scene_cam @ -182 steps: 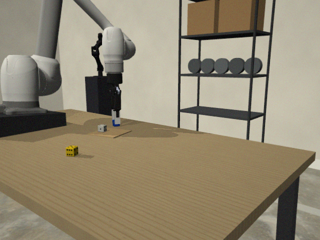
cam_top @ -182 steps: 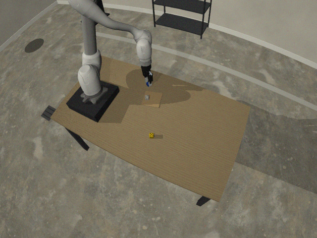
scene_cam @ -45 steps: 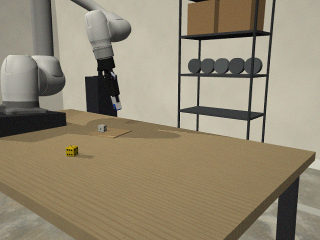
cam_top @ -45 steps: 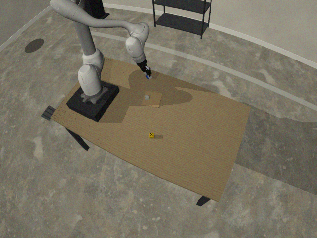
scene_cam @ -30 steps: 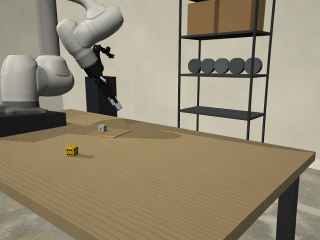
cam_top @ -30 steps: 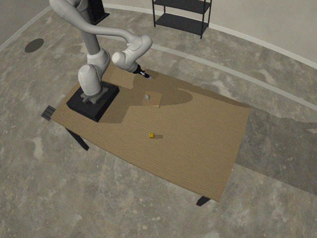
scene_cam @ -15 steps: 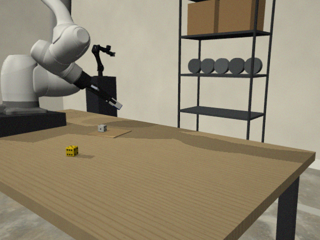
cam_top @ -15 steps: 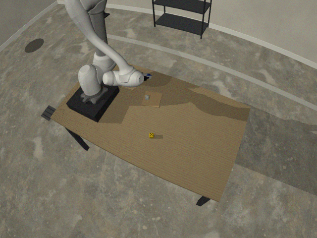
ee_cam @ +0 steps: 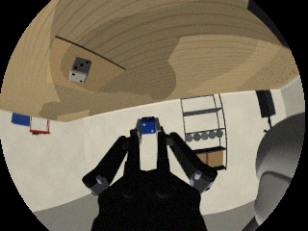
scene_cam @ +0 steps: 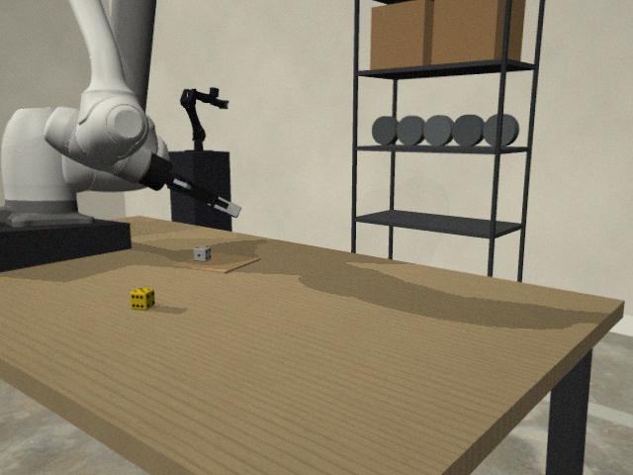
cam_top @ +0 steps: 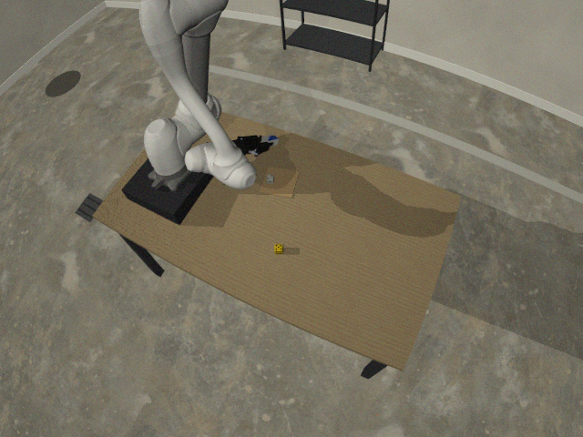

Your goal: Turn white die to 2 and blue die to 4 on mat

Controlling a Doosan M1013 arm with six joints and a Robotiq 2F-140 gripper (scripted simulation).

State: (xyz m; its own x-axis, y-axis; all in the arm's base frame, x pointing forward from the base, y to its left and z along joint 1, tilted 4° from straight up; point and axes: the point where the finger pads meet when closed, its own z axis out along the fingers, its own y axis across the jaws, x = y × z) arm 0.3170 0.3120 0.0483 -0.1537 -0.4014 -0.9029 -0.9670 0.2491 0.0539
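My hand is 12 cm to the left of the white die, 9 cm above it and 7 cm short of it. From my hand the other things lie so: blue die 2 cm to the left, 1 cm below, 1 cm ahead; mat 11 cm below, 11 cm ahead, 10 cm to the right; yellow die 38 cm to the right, 28 cm ahead, 10 cm below.
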